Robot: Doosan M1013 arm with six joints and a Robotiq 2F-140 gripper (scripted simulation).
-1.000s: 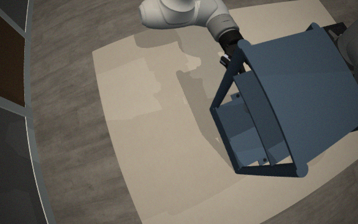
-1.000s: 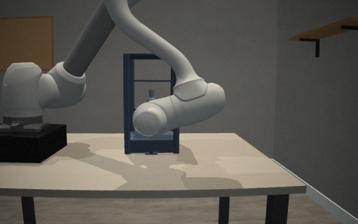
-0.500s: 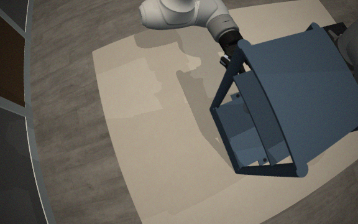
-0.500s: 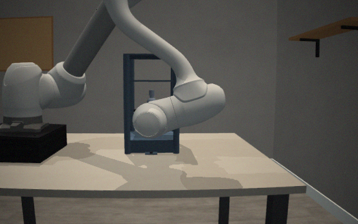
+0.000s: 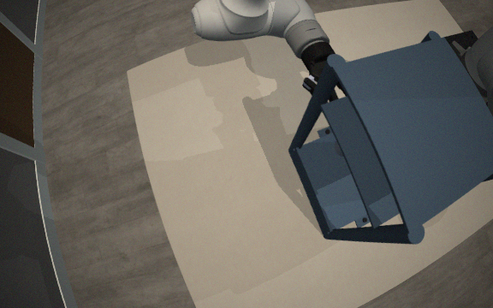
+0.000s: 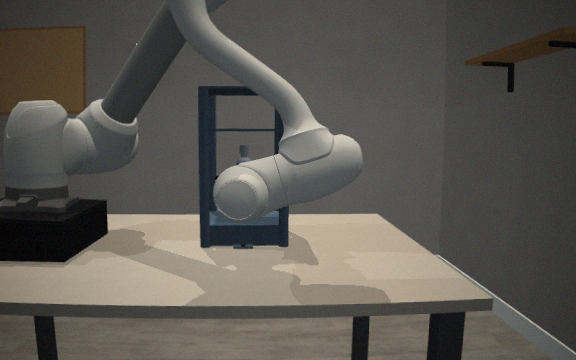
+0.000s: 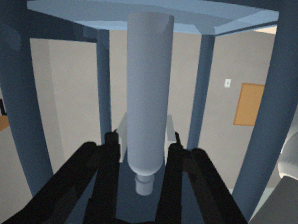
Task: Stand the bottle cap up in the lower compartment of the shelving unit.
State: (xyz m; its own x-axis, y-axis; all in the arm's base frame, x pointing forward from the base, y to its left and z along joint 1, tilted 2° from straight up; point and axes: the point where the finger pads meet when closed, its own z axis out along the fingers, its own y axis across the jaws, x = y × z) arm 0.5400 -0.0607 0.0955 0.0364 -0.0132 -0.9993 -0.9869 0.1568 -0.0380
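Right now the shelving unit is 60 mm to the left of my hand, 20 mm above it and 10 mm ahead of it.
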